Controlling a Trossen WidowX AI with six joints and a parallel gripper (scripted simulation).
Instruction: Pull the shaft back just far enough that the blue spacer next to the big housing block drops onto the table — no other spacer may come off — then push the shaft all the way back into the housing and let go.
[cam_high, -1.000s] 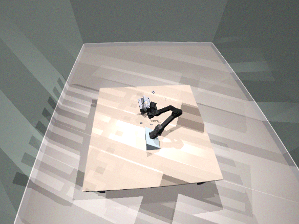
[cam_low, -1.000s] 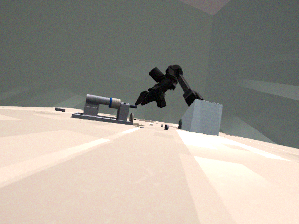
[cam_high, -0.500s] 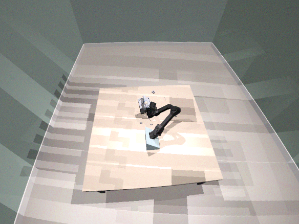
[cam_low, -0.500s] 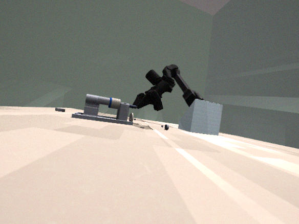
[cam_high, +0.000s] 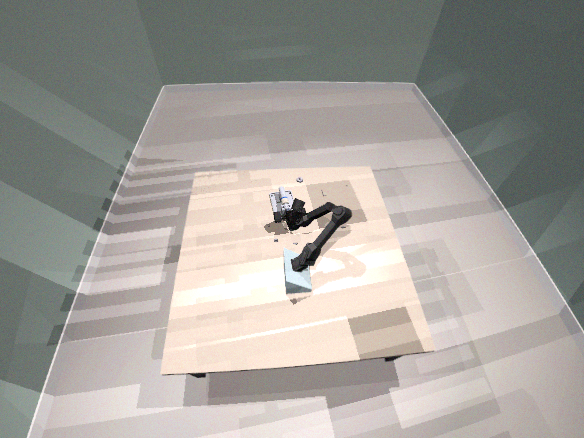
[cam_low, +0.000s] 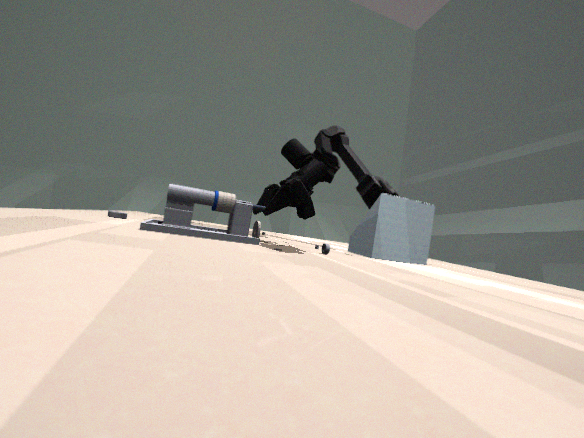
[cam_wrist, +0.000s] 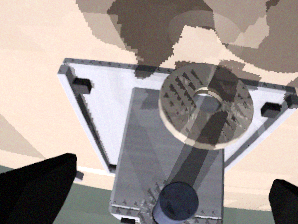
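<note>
My gripper tip is 80 mm short of the dark shaft and 10 mm below it. Also, from my gripper tip: beige spacer (80 mm ahead, 10 mm above); then blue spacer (110 mm ahead, 10 mm above); then dark piece (140 mm behind, 100 mm to the left, 50 mm below).
</note>
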